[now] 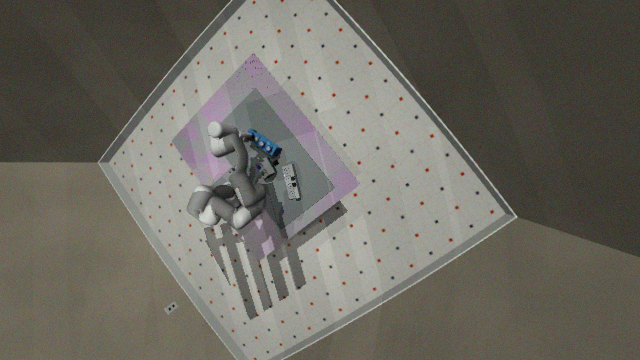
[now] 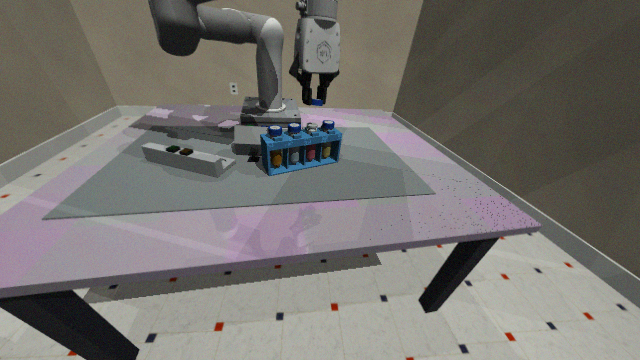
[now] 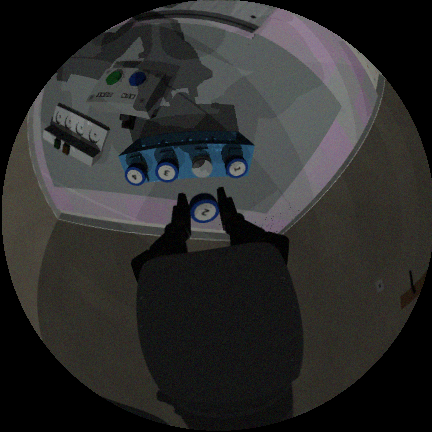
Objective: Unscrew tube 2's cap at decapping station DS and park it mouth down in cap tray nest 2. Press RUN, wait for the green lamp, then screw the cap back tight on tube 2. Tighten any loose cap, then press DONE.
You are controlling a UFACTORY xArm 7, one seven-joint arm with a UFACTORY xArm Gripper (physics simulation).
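Frame: origin at the arm's base, x ahead, y left, z up, level; metres.
Seen in the pictures: gripper, fingertip midpoint: (image 1: 251, 136) (image 2: 314, 103) (image 3: 202, 199); arm's base, origin of the base link: (image 1: 230, 191) (image 2: 270, 107).
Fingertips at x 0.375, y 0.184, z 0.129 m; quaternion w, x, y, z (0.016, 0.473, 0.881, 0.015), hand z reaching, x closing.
Note:
Pixels of each thing's middle, then the offset from my fingertips to it. "pt": a spot on its surface instead.
- blue cap, body centre: (image 3: 203, 208) (image 2: 316, 102) dx +0.007, dy +0.005, dz +0.006 m
- blue rack, body centre: (image 3: 186, 152) (image 2: 302, 148) (image 1: 263, 142) dx +0.004, dy -0.024, dz -0.125 m
- capped tube 3, body centre: (image 3: 166, 170) (image 2: 294, 127) dx +0.016, dy -0.047, dz -0.061 m
- tube 1, body centre: (image 3: 235, 166) (image 2: 328, 124) dx -0.032, dy +0.045, dz -0.062 m
- Tube 4, body centre: (image 3: 135, 173) (image 2: 275, 130) dx +0.040, dy -0.094, dz -0.062 m
- white cap tray, body centre: (image 3: 68, 131) (image 2: 190, 153) (image 1: 290, 182) dx +0.034, dy -0.329, dz -0.150 m
- grey control box, body centre: (image 3: 126, 90) (image 2: 256, 137) (image 1: 265, 168) dx -0.070, dy -0.172, dz -0.135 m
- green button, body centre: (image 3: 113, 77) dx -0.091, dy -0.196, dz -0.113 m
- blue button, body centre: (image 3: 137, 79) dx -0.093, dy -0.151, dz -0.113 m
- small black piece, surface spot: (image 3: 128, 121) (image 2: 254, 157) pt dx -0.005, dy -0.165, dz -0.171 m
My gripper (image 1: 246, 136) (image 2: 314, 98) (image 3: 202, 199) is shut on a blue cap (image 2: 317, 102) (image 3: 204, 210) with a white top marked 2, held level, number up. It hangs above the blue rack (image 1: 271, 146) (image 2: 266, 156) (image 3: 186, 169), apart from it. In the rack, tube 2 (image 2: 312, 128) (image 3: 202, 168) stands uncapped between the capped tube 3 (image 2: 294, 129) (image 3: 167, 172) and tube 1 (image 2: 328, 125) (image 3: 237, 168). Tube 4 (image 2: 275, 131) (image 3: 135, 175) is capped at the end. Cap tightness cannot be told. The white cap tray (image 1: 291, 189) (image 2: 175, 158) (image 3: 87, 126) shows four empty round nests.
A grey control box (image 1: 269, 173) (image 2: 246, 146) (image 3: 112, 102) behind the rack has a green button (image 3: 114, 77) and a blue button (image 3: 137, 78). A small black piece (image 2: 254, 159) (image 3: 128, 121) stands between rack and tray. Dark green and brown squares sit on the tray's side. The robot base (image 2: 250, 116) is behind.

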